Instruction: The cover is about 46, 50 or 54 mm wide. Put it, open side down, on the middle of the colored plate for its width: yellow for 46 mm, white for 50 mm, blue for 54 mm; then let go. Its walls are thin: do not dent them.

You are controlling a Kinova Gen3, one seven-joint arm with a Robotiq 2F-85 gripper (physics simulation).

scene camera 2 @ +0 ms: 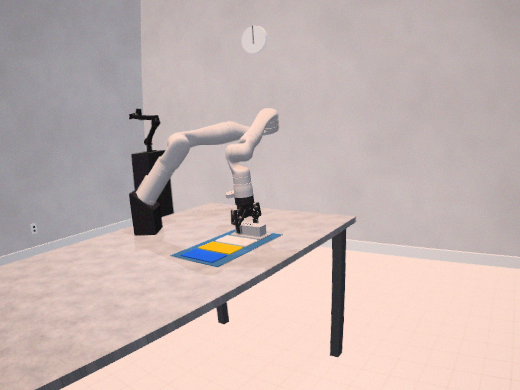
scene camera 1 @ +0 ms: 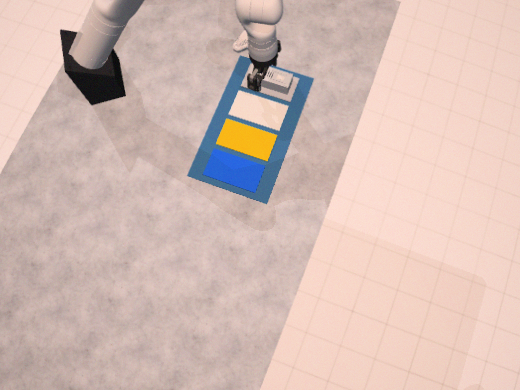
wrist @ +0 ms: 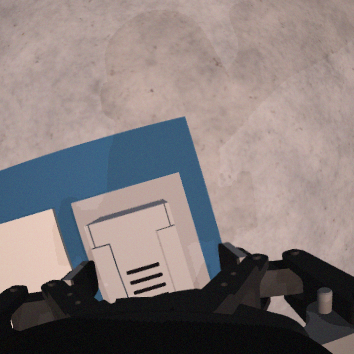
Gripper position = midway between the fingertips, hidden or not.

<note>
I see my gripper [wrist: 157, 266], a light grey cover [wrist: 125, 246], a white plate [scene camera 1: 246, 106], a yellow plate [scene camera 1: 234, 135] and a dark blue mat [scene camera 1: 295, 99].
The dark blue mat is seen too in scene camera 2 [scene camera 2: 264, 239] and in the wrist view [wrist: 82, 182].
</note>
